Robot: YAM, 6 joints.
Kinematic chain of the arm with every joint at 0, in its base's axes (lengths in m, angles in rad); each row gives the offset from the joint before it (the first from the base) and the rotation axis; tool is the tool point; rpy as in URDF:
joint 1: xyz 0 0 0.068 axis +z
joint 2: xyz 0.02 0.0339 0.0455 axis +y
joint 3: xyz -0.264 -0.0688 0 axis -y
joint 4: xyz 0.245 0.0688 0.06 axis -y
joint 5: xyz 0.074 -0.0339 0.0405 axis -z
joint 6: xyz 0.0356 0 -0.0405 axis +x
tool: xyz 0 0 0 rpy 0 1.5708 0
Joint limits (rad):
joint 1: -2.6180..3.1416
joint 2: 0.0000..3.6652
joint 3: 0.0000..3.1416
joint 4: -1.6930..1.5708
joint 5: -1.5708..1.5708
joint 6: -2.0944..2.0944
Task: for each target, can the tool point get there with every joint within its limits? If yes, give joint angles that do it. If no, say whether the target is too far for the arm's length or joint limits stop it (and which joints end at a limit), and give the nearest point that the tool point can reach.
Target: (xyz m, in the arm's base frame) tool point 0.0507 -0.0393 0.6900
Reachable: yes | joints 2.1530 1.0501 2.1409 0.5705 0.6219 0.8088
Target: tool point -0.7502 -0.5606 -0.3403
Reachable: no: too far | nearest point -0.4653 -0.3477 -0.1642 | short by 0.397 m
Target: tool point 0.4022 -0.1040 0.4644
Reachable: yes | joints -0.1874 1.7947 1.7919 0.3630 0.8706 0.5005
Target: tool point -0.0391 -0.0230 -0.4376
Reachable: no: joint limits stop it (at a limit: joint 2) | nearest point -0.0782 -0.0460 -0.3441 | short by 0.104 m
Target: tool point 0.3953 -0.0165 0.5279
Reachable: yes | joints 0.0136 2.0156 2.0821 1.2977 0.6612 0.1769
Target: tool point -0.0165 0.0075 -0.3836
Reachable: no: joint limits stop it (at a limit: joint 2) | nearest point -0.0505 0.0229 -0.3245 | short by 0.070 m
